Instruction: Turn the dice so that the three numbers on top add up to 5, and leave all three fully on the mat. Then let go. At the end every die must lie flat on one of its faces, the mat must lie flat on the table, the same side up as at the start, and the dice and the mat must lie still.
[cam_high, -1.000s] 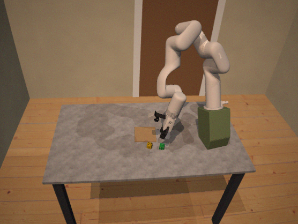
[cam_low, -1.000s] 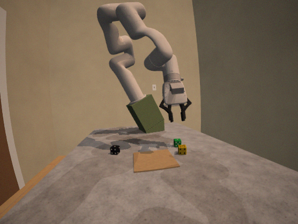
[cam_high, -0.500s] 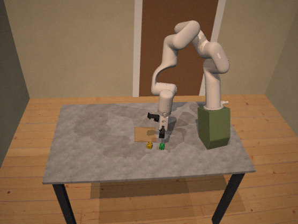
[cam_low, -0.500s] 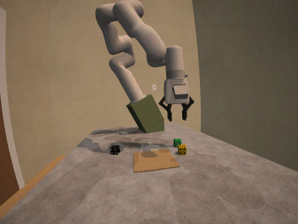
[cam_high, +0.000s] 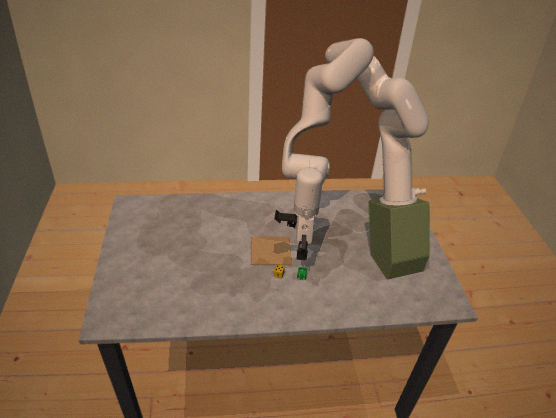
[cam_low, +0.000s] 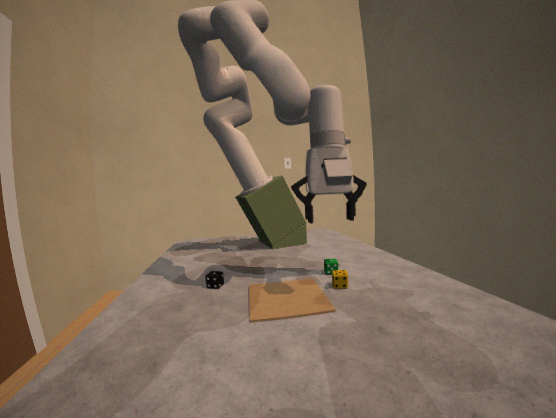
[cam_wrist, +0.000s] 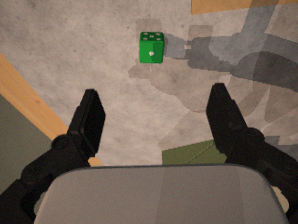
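Right now my hand is 120 mm above the green die and 10 mm past it. Also, from my hand: tan mat (130 mm to the right, 130 mm below, 70 mm ahead); yellow die (120 mm below, 60 mm ahead, 10 mm to the right); black die (260 mm to the right, 120 mm below, 20 mm behind).
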